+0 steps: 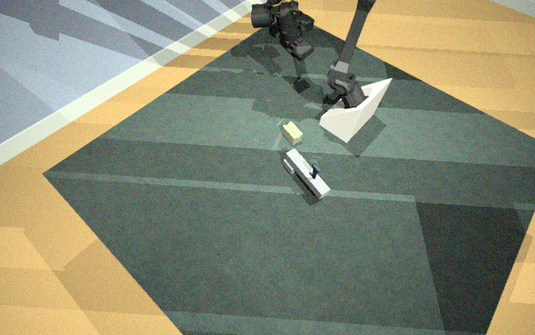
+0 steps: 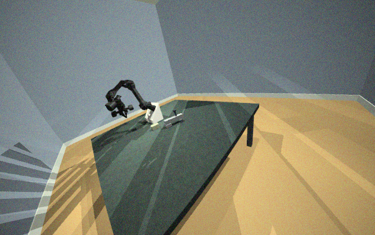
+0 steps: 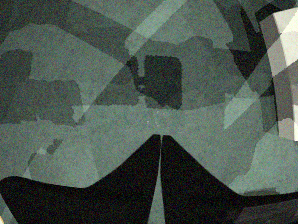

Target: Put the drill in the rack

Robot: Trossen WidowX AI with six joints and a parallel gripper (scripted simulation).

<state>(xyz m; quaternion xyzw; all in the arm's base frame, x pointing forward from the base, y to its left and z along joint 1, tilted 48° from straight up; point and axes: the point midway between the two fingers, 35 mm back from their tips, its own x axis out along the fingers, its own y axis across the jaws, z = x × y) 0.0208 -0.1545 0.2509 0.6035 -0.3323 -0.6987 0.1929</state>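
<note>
The dark blue key lies 27 cm ahead of my gripper tip, 37 cm to the left of it and 6 cm below it. From my gripper tip the other things lie so: drill (26 cm ahead, 32 cm to the left, 11 cm below); rack (17 cm ahead, 18 cm to the left, 14 cm below).
</note>
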